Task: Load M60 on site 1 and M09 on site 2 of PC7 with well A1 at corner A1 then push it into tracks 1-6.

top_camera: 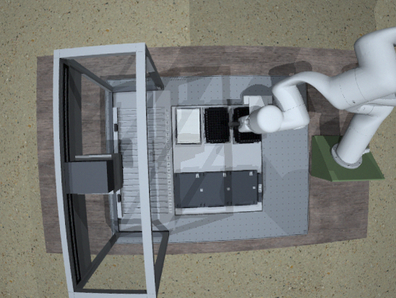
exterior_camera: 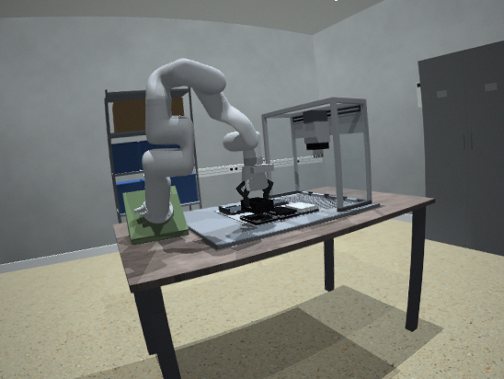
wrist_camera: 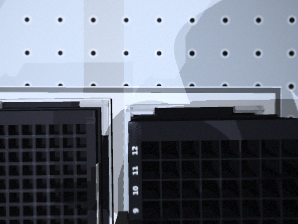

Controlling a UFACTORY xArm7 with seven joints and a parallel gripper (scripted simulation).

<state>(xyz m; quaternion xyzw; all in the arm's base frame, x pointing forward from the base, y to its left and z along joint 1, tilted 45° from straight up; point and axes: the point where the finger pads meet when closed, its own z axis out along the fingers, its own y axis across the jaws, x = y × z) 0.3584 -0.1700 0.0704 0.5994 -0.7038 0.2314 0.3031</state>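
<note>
The dark plate carrier PC7 lies 140 mm ahead of my hand, 230 mm to the left of it and 60 mm below it. Also, from my hand: pale 384-well plate M60 (210 mm ahead, 30 mm to the right, 50 mm below); black deep-well block M09 (10 mm below); nest S1 (70 mm below).
</note>
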